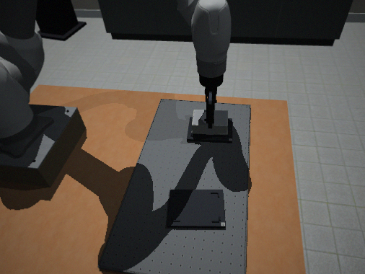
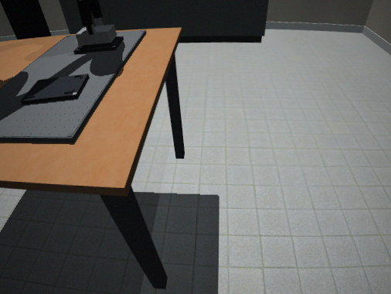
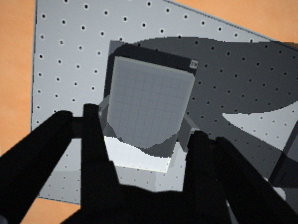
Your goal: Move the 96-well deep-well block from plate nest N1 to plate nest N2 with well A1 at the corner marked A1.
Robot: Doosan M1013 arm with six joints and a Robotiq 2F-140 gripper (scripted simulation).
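Now: hand 10 mm above the deep-well block. The rest, counted from my hand: plate nest: 50 mm ahead, 330 mm to the right, 50 mm below.
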